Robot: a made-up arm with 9 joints. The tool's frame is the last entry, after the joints.
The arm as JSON. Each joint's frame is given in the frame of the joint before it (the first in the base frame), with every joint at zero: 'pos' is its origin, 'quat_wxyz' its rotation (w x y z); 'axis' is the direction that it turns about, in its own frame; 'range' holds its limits. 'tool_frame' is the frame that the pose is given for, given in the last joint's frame.
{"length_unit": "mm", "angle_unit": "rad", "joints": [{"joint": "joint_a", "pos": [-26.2, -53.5, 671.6], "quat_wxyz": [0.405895, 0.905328, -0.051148, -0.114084], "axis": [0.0, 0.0, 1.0], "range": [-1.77, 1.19]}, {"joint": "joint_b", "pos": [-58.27, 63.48, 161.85], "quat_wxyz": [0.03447, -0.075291, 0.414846, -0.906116], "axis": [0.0, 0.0, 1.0], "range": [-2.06, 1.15]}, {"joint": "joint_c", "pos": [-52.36, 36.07, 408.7], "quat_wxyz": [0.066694, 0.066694, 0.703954, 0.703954], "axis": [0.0, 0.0, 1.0], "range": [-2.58, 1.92]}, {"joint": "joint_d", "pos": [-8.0, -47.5, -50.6], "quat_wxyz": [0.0, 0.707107, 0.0, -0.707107], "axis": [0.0, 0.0, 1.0], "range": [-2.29, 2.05]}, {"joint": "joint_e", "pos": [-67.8, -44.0, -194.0], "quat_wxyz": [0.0, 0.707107, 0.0, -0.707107], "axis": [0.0, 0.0, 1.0], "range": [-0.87, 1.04]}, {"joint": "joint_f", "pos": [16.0, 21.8, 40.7], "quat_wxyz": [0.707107, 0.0, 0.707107, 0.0], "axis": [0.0, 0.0, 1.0], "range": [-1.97, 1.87]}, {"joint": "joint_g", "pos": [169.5, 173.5, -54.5], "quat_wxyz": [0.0, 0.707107, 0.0, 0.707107], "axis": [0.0, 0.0, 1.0], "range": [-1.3, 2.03]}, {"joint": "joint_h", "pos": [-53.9, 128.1, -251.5], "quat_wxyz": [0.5, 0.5, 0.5, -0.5], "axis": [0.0, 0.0, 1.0], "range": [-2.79, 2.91]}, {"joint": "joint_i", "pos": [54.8, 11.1, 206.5], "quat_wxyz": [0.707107, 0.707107, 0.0, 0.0], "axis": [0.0, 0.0, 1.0], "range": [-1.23, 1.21]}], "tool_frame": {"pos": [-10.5, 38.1, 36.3], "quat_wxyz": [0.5, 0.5, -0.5, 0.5]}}
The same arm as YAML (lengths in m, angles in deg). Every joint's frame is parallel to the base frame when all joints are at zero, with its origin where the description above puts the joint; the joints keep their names.
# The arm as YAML. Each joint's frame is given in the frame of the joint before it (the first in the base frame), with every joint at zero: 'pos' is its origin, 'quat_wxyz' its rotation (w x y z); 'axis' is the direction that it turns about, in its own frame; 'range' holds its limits. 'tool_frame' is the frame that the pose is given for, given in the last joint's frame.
length_unit: m
angle_unit: deg
joints:
  - joint: joint_a
    pos: [-0.0262, -0.0535, 0.6716]
    quat_wxyz: [1.0, 0.0, 0.0, 0.0]
    axis: [-0.248088, -0.723265, -0.644469]
    range: [-101.41, 68.18]
  - joint: joint_b
    pos: [-0.0966, -0.1485, -0.0473]
    quat_wxyz: [1.0, 0.0, 0.0, 0.0]
    axis: [0.0, 0.0, -1.0]
    range: [-118.03, 65.89]
  - joint: joint_c
    pos: [0.0582, 0.0256, -0.4087]
    quat_wxyz: [1.0, 0.0, 0.0, 0.0]
    axis: [0.0, 1.0, 0.0]
    range: [-147.82, 110.01]
  - joint: joint_d
    pos: [-0.008, -0.0506, 0.0475]
    quat_wxyz: [1.0, 0.0, 0.0, 0.0]
    axis: [-1.0, 0.0, 0.0]
    range: [-131.21, 117.46]
  - joint: joint_e
    pos: [0.194, 0.0678, -0.044]
    quat_wxyz: [1.0, 0.0, 0.0, 0.0]
    axis: [0.0, 1.0, 0.0]
    range: [-49.85, 59.59]
  - joint: joint_f
    pos: [0.016, 0.0407, -0.0218]
    quat_wxyz: [1.0, 0.0, 0.0, 0.0]
    axis: [1.0, 0.0, 0.0]
    range: [-112.87, 107.14]
  - joint: joint_g
    pos: [-0.0545, -0.1695, -0.1735]
    quat_wxyz: [1.0, 0.0, 0.0, 0.0]
    axis: [0.0, -1.0, 0.0]
    range: [-74.48, 116.31]
  - joint: joint_h
    pos: [-0.0539, 0.2515, 0.1281]
    quat_wxyz: [1.0, 0.0, 0.0, 0.0]
    axis: [0.0, 0.0, -1.0]
    range: [-159.86, 166.73]
  - joint: joint_i
    pos: [0.0111, 0.0548, -0.2065]
    quat_wxyz: [1.0, 0.0, 0.0, 0.0]
    axis: [-1.0, 0.0, 0.0]
    range: [-70.47, 69.33]
tool_frame:
  pos: [-0.0363, -0.0105, -0.0381]
  quat_wxyz: [0.0, 0.000001, 0.0, 1.0]

